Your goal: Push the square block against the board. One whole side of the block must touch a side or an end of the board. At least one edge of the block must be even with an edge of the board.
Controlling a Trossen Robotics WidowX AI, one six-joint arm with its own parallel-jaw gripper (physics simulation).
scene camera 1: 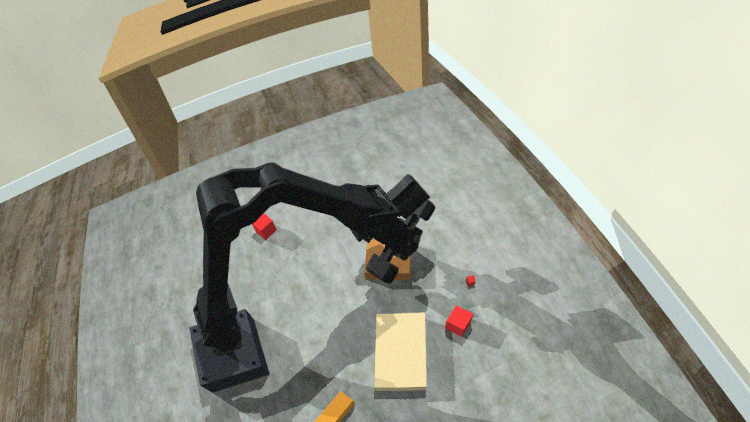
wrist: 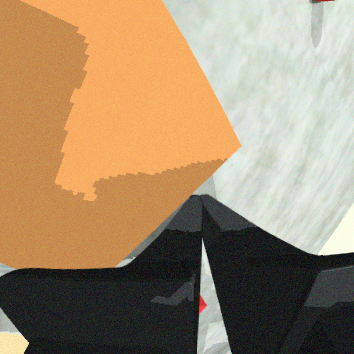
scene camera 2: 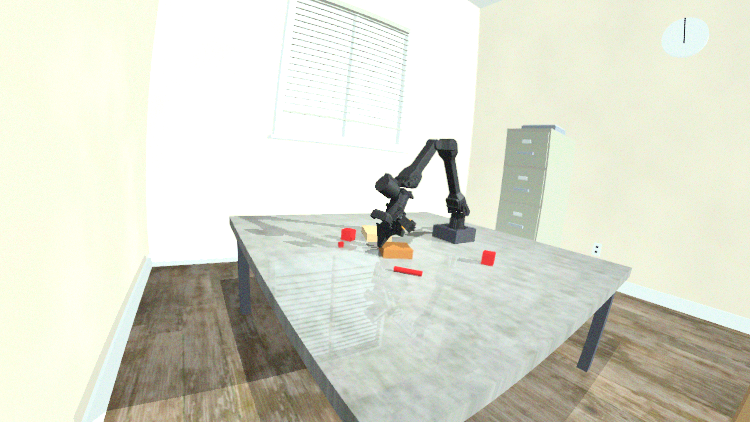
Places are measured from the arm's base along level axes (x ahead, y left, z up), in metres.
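Where they show: gripper, fingertip midpoint: (scene camera 1: 415, 248) (wrist: 198, 202) (scene camera 2: 378, 247); arm's base at its link origin: (scene camera 1: 225, 337) (scene camera 2: 456, 227).
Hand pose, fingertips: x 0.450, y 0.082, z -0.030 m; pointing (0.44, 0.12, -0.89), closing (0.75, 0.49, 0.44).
Note:
Each offset is from my fingertips to the top centre of the thing. "spot": to the spot under its first point.
The square block {0.062 m back, 0.008 m left, 0.003 m up} (scene camera 1: 402, 269) (scene camera 2: 397, 252) (wrist: 125, 110) is orange and lies flat on the table, partly hidden by my gripper in scene camera 1. The cream board {0.116 m back, 0.212 m right, 0.003 m up} (scene camera 1: 401, 351) (scene camera 2: 369, 232) lies below it in that view, with a strip of table between the block and the board's near end. The block's facing side looks roughly parallel to that end, and the block sits a little further left. My gripper (scene camera 1: 411, 254) (scene camera 2: 381, 244) (wrist: 198, 202) is shut and empty. Its tips are low beside one side of the block, near a corner; whether they touch is unclear.
A red cube {0.016 m ahead, 0.198 m right, 0.014 m up} (scene camera 1: 459, 320) (scene camera 2: 348, 234) and a tiny red cube {0.084 m ahead, 0.116 m right, 0.010 m down} (scene camera 1: 470, 280) (scene camera 2: 340, 244) lie right of the board. Another red cube {0.318 m back, 0.204 m left, 0.014 m up} (scene camera 1: 264, 226) (scene camera 2: 488, 257) lies behind the arm. A red stick {0.008 m ahead, 0.174 m left, 0.012 m down} (scene camera 2: 408, 271) lies near the block. A yellow-orange bar {spot: 0.272 m back, 0.284 m right, 0.005 m up} (scene camera 1: 335, 407) lies left of the board.

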